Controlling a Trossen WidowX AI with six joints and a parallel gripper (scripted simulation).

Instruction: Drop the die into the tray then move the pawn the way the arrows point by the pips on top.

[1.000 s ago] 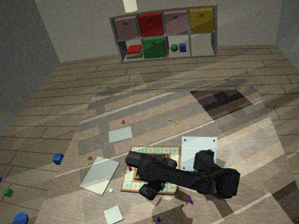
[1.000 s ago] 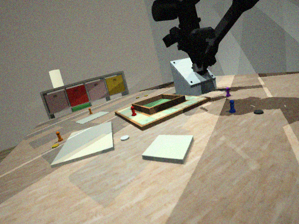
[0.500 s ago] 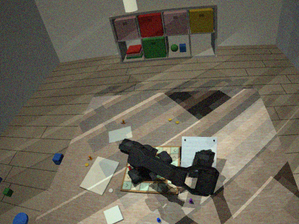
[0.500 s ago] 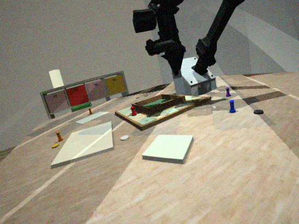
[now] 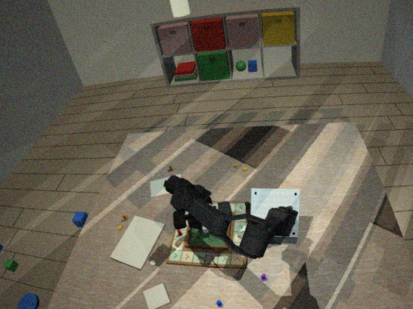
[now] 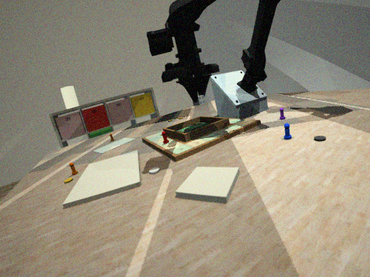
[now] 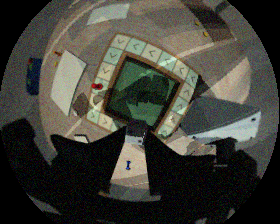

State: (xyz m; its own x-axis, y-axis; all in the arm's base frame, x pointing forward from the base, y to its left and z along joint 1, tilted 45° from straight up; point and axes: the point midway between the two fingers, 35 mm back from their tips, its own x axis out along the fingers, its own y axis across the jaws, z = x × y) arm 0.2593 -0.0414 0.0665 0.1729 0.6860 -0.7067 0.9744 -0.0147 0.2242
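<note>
Right now the red pawn is 120 mm ahead of my gripper tip, 40 mm to the right of it and 70 mm below it. Round my gripper tip: grey-white die right at my gripper tip; purple pawn 180 mm behind, 160 mm to the left, 90 mm below; white disc 210 mm ahead, 80 mm to the left, 100 mm below.
</note>
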